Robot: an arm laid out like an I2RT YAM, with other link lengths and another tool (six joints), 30 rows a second.
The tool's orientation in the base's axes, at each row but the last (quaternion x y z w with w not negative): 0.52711 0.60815 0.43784 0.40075; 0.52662 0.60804 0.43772 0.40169; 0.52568 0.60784 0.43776 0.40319; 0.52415 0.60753 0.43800 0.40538; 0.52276 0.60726 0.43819 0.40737; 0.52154 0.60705 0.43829 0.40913; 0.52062 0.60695 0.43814 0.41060; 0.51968 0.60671 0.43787 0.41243; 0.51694 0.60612 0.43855 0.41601; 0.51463 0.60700 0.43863 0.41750; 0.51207 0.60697 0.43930 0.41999; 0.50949 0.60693 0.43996 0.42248
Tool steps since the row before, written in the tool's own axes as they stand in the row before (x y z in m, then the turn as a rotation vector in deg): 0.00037 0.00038 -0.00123 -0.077 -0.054 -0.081; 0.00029 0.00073 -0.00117 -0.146 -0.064 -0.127; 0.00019 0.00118 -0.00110 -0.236 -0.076 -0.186; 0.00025 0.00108 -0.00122 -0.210 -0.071 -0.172; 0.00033 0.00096 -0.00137 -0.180 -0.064 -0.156; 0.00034 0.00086 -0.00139 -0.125 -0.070 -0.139; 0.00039 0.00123 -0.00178 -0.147 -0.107 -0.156; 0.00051 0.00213 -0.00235 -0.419 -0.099 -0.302; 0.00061 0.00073 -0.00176 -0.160 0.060 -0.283; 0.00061 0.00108 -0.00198 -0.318 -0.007 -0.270; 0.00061 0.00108 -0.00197 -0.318 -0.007 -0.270; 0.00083 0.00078 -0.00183 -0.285 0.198 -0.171
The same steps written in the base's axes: -0.00110 0.00025 0.00072 -0.083 -0.089 -0.026; -0.00094 0.00021 0.00103 -0.121 -0.163 -0.020; -0.00073 0.00014 0.00144 -0.170 -0.259 -0.011; -0.00089 0.00019 0.00138 -0.158 -0.232 -0.011; -0.00108 0.00025 0.00130 -0.145 -0.200 -0.010; -0.00113 0.00025 0.00120 -0.137 -0.144 -0.023; -0.00141 0.00029 0.00166 -0.160 -0.170 -0.053; -0.00173 0.00043 0.00267 -0.265 -0.454 0.007; -0.00157 0.00049 0.00114 -0.236 -0.183 0.142; -0.00169 0.00049 0.00153 -0.222 -0.343 0.083; -0.00169 0.00050 0.00152 -0.222 -0.343 0.083; -0.00167 0.00071 0.00117 -0.080 -0.281 0.253
